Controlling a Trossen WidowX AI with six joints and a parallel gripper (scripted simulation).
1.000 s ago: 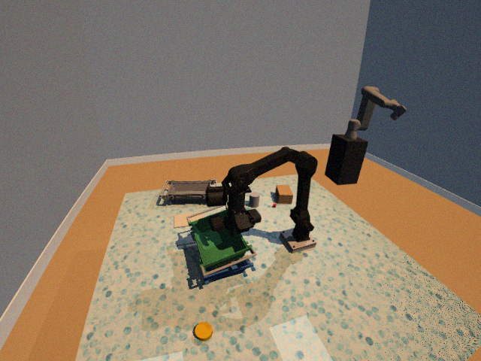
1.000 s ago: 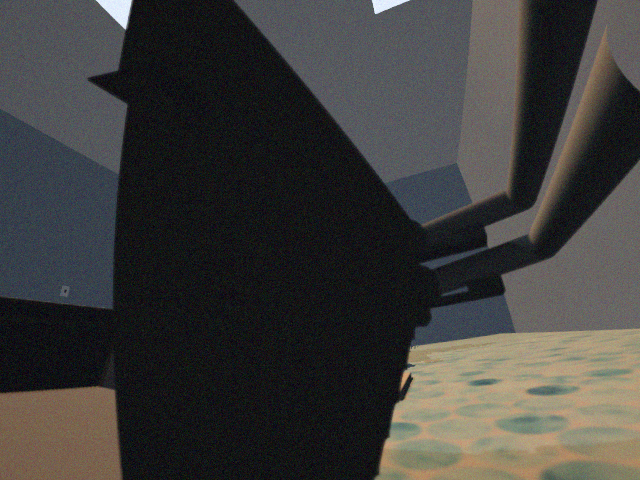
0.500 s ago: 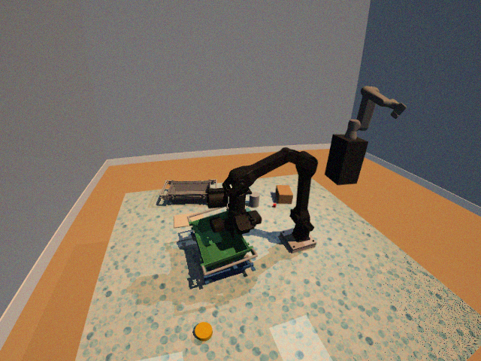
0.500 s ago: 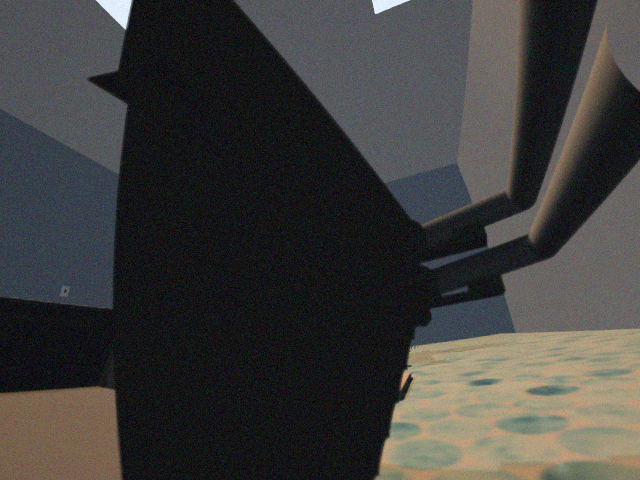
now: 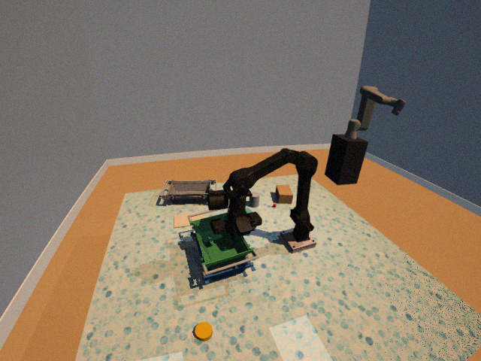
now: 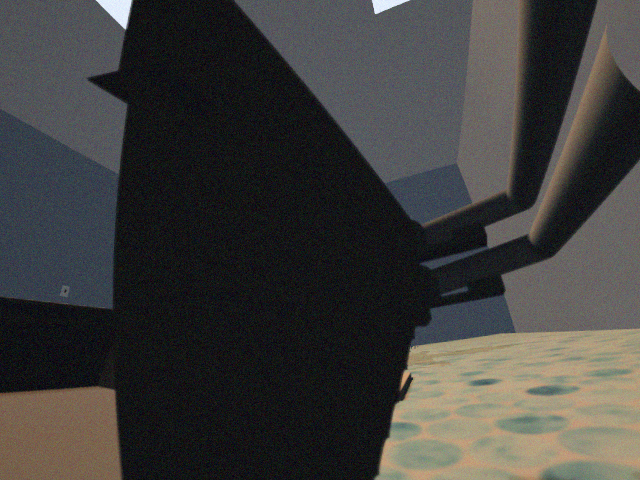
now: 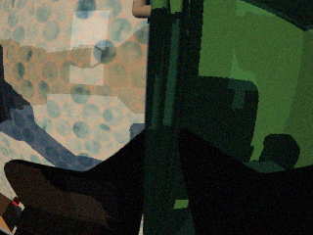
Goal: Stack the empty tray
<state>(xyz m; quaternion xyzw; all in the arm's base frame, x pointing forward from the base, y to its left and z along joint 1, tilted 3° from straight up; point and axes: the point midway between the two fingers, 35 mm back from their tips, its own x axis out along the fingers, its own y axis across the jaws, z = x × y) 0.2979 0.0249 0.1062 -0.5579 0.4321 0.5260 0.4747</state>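
Right now the green tray is 70 mm ahead of my gripper tip, 10 mm to the left of it and 30 mm above it. Round my gripper tip: orange disc: 150 mm ahead, 300 mm to the left, 80 mm below; then tan card: 190 mm ahead, 260 mm to the right, 80 mm below; then teal cube: 90 mm behind, 230 mm to the right, 60 mm below.
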